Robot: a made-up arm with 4 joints.
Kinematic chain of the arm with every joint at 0, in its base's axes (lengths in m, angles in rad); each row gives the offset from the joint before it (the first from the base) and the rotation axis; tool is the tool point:
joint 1: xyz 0 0 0.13 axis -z
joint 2: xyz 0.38 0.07 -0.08 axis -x
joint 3: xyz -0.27 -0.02 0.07 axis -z
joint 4: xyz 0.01 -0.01 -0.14 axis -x
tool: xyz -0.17 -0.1 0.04
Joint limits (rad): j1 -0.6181..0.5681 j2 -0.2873..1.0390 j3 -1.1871..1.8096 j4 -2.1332..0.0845
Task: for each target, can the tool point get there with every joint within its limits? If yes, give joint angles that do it. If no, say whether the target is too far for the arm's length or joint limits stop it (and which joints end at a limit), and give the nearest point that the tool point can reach.
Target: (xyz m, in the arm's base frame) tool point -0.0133 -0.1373 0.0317
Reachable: yes | joints 0.0239 0.5435 -0.3150 -0.8948
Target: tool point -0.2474 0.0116 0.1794
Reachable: no: joint limits stop it (at a limit: joint 1, joint 2) | nearest point -0.0861 -0.0216 0.1098 | short by 0.179 m
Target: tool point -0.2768 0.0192 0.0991
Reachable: no: joint limits stop it (at a limit: joint 1, joint 2) | nearest point -0.1301 0.0658 0.0420 | short by 0.164 m
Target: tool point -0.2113 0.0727 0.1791
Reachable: no: joint limits stop it (at a limit: joint 1, joint 2, joint 4) | nearest point -0.1328 0.1028 0.0542 | short by 0.151 m
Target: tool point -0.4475 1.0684 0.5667
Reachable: no: too far | nearest point -0.0906 0.2162 0.0747 | short by 1.047 m
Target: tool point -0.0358 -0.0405 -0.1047
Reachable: yes | joints -0.4818 0.4206 0.0881 -1.9284
